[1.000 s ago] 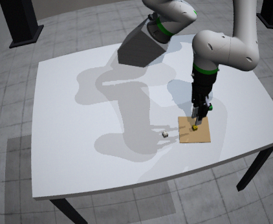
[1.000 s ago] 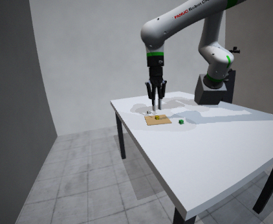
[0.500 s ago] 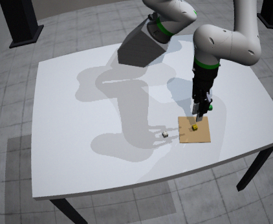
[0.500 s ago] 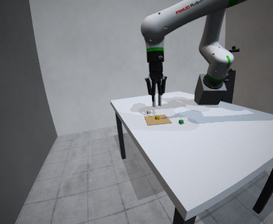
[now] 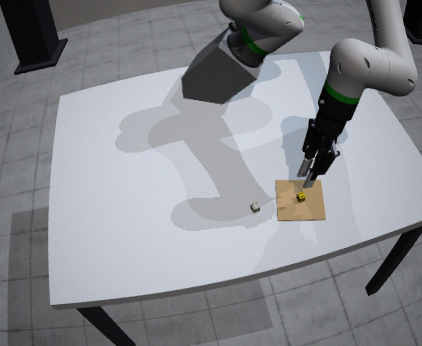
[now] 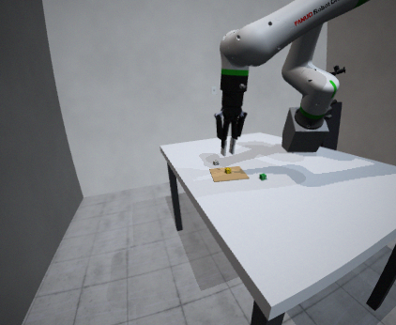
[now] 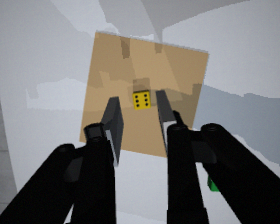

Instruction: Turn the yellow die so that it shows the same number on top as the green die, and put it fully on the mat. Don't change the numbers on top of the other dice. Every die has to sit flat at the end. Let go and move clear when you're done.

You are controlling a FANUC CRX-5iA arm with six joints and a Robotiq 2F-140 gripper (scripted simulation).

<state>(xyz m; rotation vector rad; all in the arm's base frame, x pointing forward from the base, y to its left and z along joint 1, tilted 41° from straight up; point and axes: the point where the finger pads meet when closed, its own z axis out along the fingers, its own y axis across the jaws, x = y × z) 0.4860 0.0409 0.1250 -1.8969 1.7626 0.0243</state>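
My hand is 10 mm to the left of the yellow die and 100 mm above it. Round my hand: white die 20 mm ahead, 140 mm to the right, 110 mm below; then green die 110 mm behind, 90 mm to the left, 110 mm below; then tan mat 10 mm to the right, 120 mm below.
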